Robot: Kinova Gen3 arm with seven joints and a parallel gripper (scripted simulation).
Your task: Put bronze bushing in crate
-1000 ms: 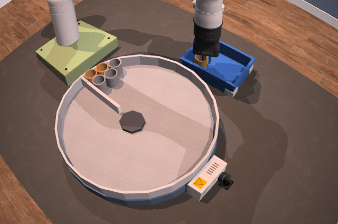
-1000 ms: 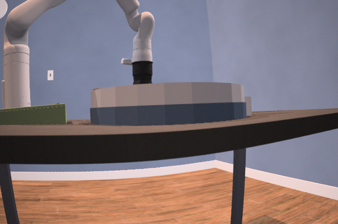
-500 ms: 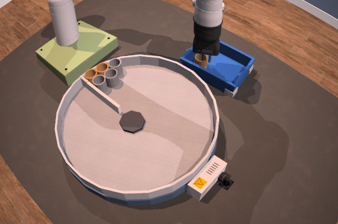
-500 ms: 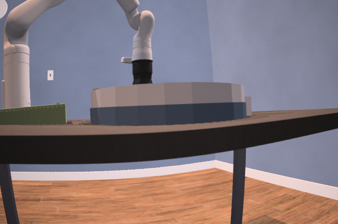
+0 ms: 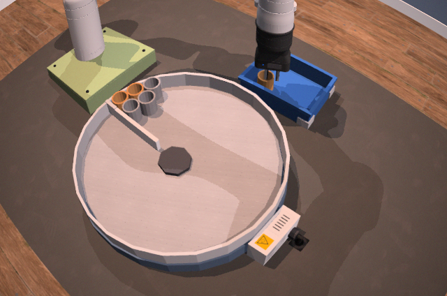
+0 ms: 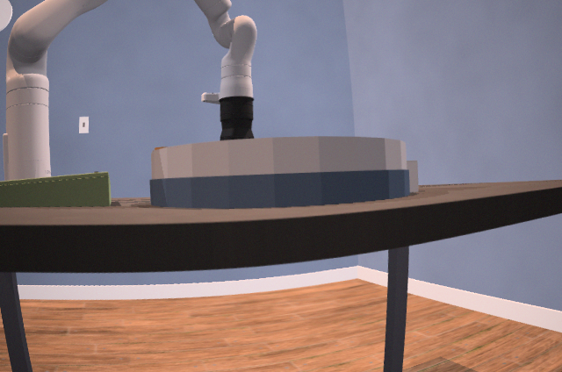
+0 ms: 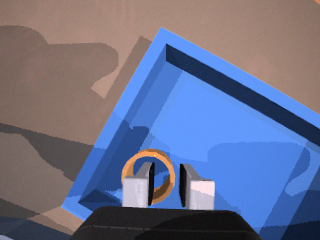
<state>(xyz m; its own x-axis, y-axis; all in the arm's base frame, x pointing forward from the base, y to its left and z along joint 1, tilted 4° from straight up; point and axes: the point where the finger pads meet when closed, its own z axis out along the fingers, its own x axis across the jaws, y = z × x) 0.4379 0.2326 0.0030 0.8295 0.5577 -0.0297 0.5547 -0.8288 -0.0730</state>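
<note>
Right now my hand is 40 mm short of the blue crate, 20 mm to the right of it and 30 mm above it. The rest, counted from my hand: turning table 20 mm ahead, 310 mm to the right, 10 mm below.
</note>
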